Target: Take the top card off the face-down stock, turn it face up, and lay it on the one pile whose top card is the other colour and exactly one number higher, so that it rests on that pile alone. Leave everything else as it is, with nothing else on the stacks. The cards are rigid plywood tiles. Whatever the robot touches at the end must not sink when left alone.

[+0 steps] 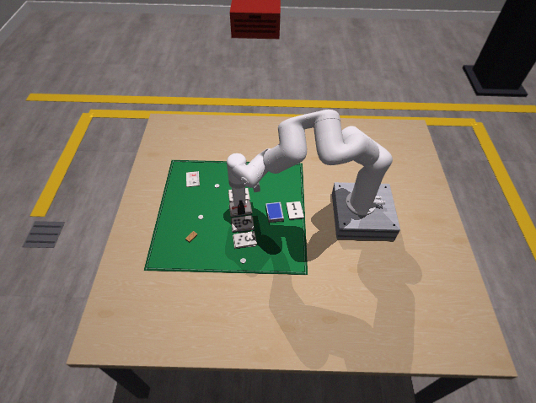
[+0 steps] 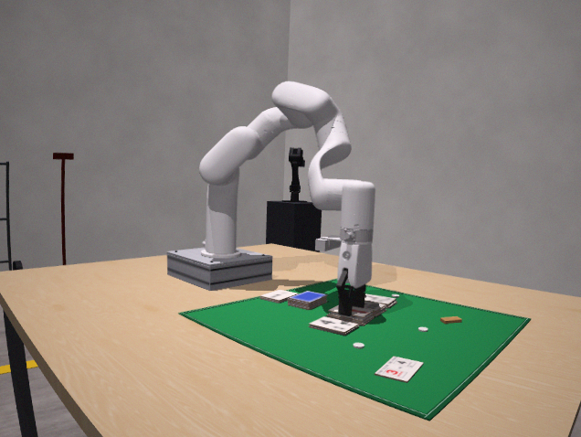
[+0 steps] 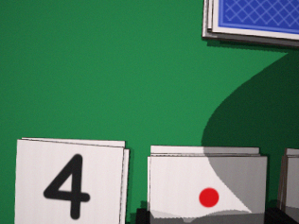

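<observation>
My gripper is now 4 cm short of the green mat, 1 cm to the right of it and 5 cm above it. The rest, counted from my hand: brown block: 19 cm ahead, 15 cm to the left, 3 cm below.
</observation>
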